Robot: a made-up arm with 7 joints. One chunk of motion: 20 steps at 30 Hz.
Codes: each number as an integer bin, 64 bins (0 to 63) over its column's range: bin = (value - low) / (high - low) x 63, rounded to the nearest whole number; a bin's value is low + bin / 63 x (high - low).
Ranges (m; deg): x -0.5..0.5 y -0.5..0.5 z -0.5..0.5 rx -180..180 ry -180..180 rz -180..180
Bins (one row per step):
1: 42 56 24 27 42 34
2: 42 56 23 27 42 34
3: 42 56 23 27 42 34
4: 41 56 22 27 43 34
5: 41 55 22 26 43 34
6: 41 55 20 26 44 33
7: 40 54 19 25 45 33
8: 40 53 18 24 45 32
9: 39 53 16 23 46 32
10: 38 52 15 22 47 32
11: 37 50 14 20 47 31
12: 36 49 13 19 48 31
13: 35 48 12 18 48 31
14: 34 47 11 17 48 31
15: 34 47 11 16 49 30
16: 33 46 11 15 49 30
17: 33 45 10 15 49 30
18: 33 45 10 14 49 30
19: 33 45 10 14 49 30
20: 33 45 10 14 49 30
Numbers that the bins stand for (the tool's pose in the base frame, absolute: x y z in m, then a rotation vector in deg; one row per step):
1: 0.1667 0.3889 -0.1190 -25.71 60.00 14.29
2: 0.1667 0.3889 -0.1349 -25.71 60.00 14.29
3: 0.1667 0.3889 -0.1349 -25.71 60.00 14.29
4: 0.1508 0.3889 -0.1508 -25.71 65.71 14.29
5: 0.1508 0.3730 -0.1508 -31.43 65.71 14.29
6: 0.1508 0.3730 -0.1825 -31.43 71.43 8.57
7: 0.1349 0.3571 -0.1984 -37.14 77.14 8.57
8: 0.1349 0.3413 -0.2143 -42.86 77.14 2.86
9: 0.1190 0.3413 -0.2460 -48.57 82.86 2.86
10: 0.1032 0.3254 -0.2619 -54.29 88.57 2.86
11: 0.0873 0.2937 -0.2778 -65.71 88.57 -2.86
12: 0.0714 0.2778 -0.2937 -71.43 94.29 -2.86
13: 0.0556 0.2619 -0.3095 -77.14 94.29 -2.86
14: 0.0397 0.2460 -0.3254 -82.86 94.29 -2.86
15: 0.0397 0.2460 -0.3254 -88.57 100.00 -8.57
16: 0.0238 0.2302 -0.3254 -94.29 100.00 -8.57
17: 0.0238 0.2143 -0.3413 -94.29 100.00 -8.57
18: 0.0238 0.2143 -0.3413 -100.00 100.00 -8.57
19: 0.0238 0.2143 -0.3413 -100.00 100.00 -8.57
20: 0.0238 0.2143 -0.3413 -100.00 100.00 -8.57

